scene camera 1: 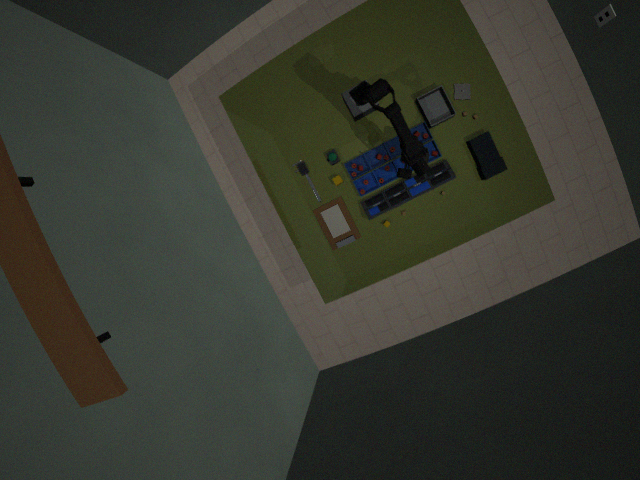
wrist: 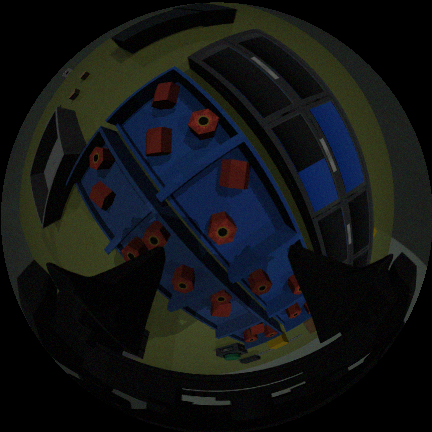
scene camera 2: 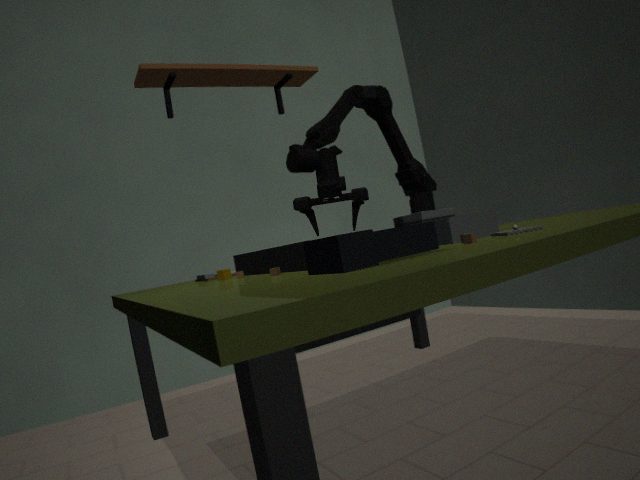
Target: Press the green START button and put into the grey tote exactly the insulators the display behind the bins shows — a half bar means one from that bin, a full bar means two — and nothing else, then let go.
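Frame: origin at the arm's base, x right, y ahead, z up, level; metres.
Where they show: gripper, fingertip midpoint: (wrist: 229,253) (scene camera 2: 336,233); arm's base at its link origin: (scene camera 1: 361,97) (scene camera 2: 424,212).
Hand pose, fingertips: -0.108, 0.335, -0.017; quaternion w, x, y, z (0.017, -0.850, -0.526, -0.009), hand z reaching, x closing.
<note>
Things, the pixels of their centre, and the offset from my fingertips, as dx, dy, dz. "*": a spot on its surface instead. Level surfaces: height alone.
- upright at the middle of its body: (wrist: 221,226) -0.001, -0.001, -0.049
- dark display at a spot on its surface: (scene camera 1: 395,195) * +0.088, +0.147, -0.024
- full blue bar at the middle of its body: (wrist: 338,145) (scene camera 1: 419,189) -0.031, +0.152, -0.026
- half bar at the middle of its body: (wrist: 307,162) (scene camera 1: 415,180) -0.023, +0.108, -0.042
- short blue bar at the middle of its body: (wrist: 357,266) (scene camera 1: 379,209) +0.182, +0.189, -0.026
- grey tote at the middle of its body: (wrist: 50,165) (scene camera 2: 453,229) (scene camera 1: 435,107) -0.212, -0.197, -0.040
- green START button at the middle of its body: (wrist: 231,353) (scene camera 1: 332,157) +0.325, -0.125, -0.046
- black box at the middle of its body: (scene camera 2: 373,246) (scene camera 1: 485,155) -0.377, +0.089, -0.039
- grey plate at the middle of its body: (scene camera 1: 462,91) -0.363, -0.236, -0.056
- long-handled tool at a spot on its surface: (scene camera 1: 302,167) * +0.489, -0.127, -0.048
- brown-framed board at its surface level: dz -0.067
My gripper (scene camera 2: 336,232) (wrist: 229,253) is open and empty, fingertips pointing down above the blue bins (scene camera 1: 373,187) (wrist: 260,205). Red hexagonal insulators with dark centres, such as one upright (wrist: 222,229) and one on its side (wrist: 234,174), lie in the bins. The dark display (scene camera 1: 395,195) stands behind them; in the wrist view it shows a full blue bar (wrist: 340,145) beside a half bar (wrist: 318,185). Another short blue bar (scene camera 1: 373,210) shows at its left end. The grey tote (scene camera 1: 435,107) (wrist: 54,160) shows no insulator inside. The green START button (scene camera 1: 332,156) (wrist: 231,356) stands beyond the bins' left end.
A black box (scene camera 1: 485,155) lies right of the display. A grey plate (scene camera 1: 462,91) and small tan cubes (scene camera 1: 475,116) are near the tote. Left are a yellow block (scene camera 1: 337,179), a long-handled tool (scene camera 1: 302,167) and a brown-framed board (scene camera 1: 348,207). Another yellow block (scene camera 1: 386,223) lies behind the display.
</note>
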